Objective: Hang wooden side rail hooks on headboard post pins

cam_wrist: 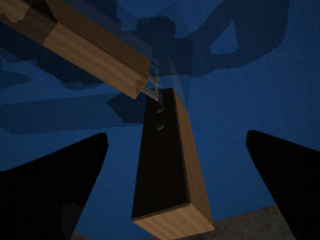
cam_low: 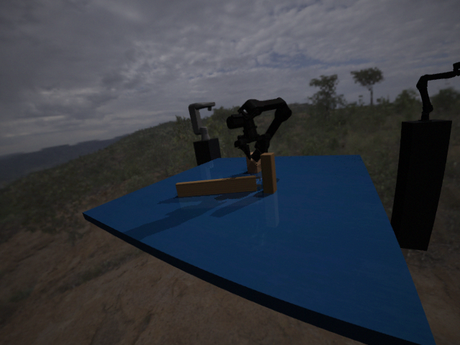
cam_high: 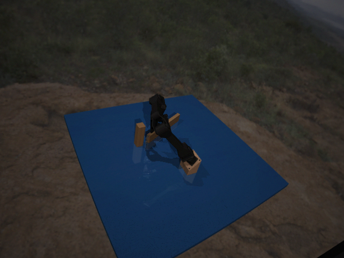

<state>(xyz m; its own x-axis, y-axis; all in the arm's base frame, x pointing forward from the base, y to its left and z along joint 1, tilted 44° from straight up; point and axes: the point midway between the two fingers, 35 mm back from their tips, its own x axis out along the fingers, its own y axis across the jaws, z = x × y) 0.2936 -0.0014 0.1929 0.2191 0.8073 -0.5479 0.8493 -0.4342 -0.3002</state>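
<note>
Right now my gripper tip is 40 mm short of the headboard post, 60 mm to the right of it and 70 mm above it.
</note>
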